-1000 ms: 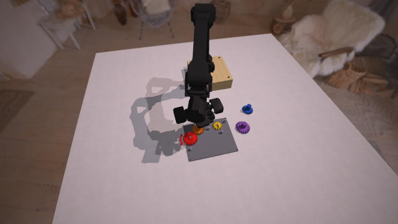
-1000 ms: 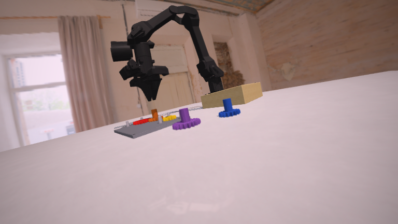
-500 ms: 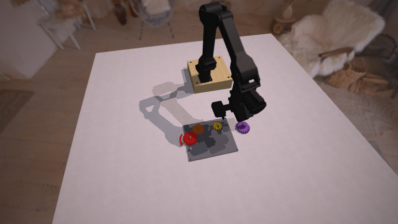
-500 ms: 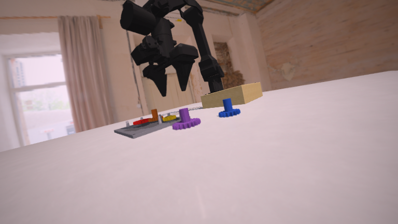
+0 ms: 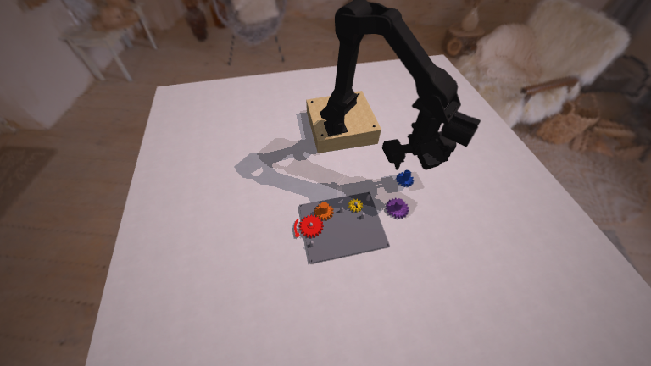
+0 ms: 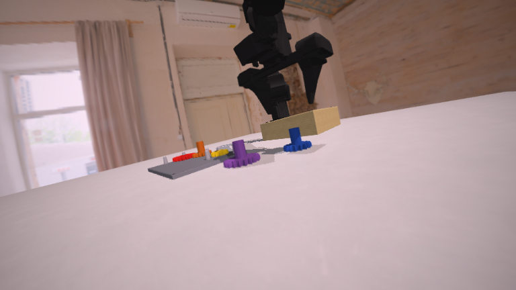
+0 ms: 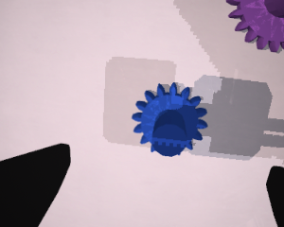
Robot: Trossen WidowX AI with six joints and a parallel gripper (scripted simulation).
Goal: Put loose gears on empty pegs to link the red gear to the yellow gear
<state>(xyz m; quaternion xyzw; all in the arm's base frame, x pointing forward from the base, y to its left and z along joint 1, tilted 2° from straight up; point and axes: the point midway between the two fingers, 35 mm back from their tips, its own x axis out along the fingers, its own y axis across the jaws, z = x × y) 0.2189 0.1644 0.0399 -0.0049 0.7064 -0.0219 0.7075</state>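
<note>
Now: gripper tip 60 mm above the blue gear. Round my gripper tip: purple gear 80 mm ahead, 60 mm to the right, 60 mm below; then orange gear 270 mm to the right, 50 mm below, 50 mm ahead; then yellow gear 180 mm to the right, 60 mm below, 50 mm ahead.
</note>
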